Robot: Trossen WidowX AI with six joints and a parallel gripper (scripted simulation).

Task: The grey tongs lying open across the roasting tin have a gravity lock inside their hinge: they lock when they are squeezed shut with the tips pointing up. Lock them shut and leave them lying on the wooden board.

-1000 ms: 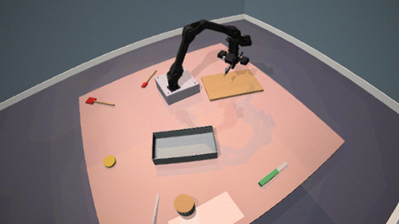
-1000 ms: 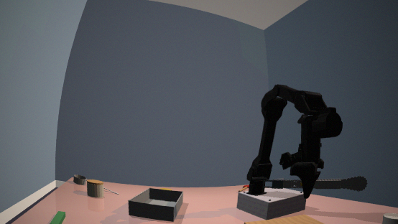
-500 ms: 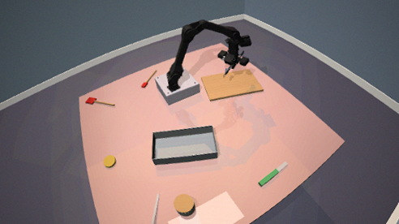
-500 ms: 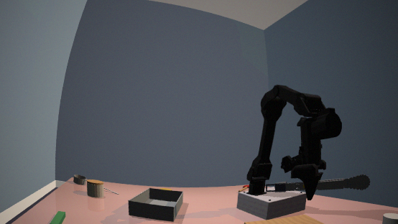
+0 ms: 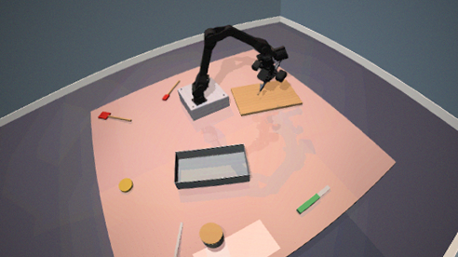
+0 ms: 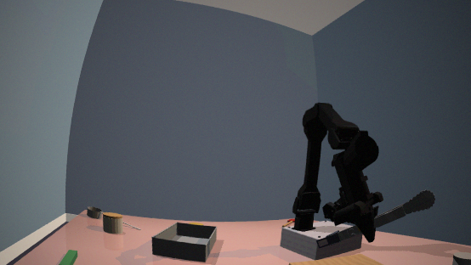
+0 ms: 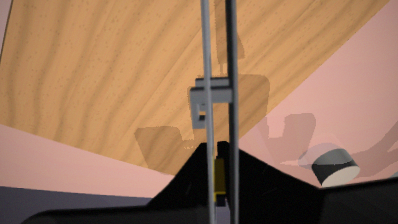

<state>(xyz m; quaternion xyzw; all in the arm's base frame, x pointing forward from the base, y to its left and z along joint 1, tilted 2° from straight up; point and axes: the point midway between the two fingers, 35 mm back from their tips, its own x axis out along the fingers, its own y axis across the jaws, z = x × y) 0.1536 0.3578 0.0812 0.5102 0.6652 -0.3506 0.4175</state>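
Now: gripper tip 110 mm above the wooden board, 30 mm to the left of it and 10 mm past it. Round my gripper tip: cork-lidded jar: 720 mm to the right, 450 mm ahead, 80 mm below; yellow disc: 910 mm to the right, 100 mm below, 30 mm ahead; roasting tin: 550 mm to the right, 200 mm ahead, 80 mm below.
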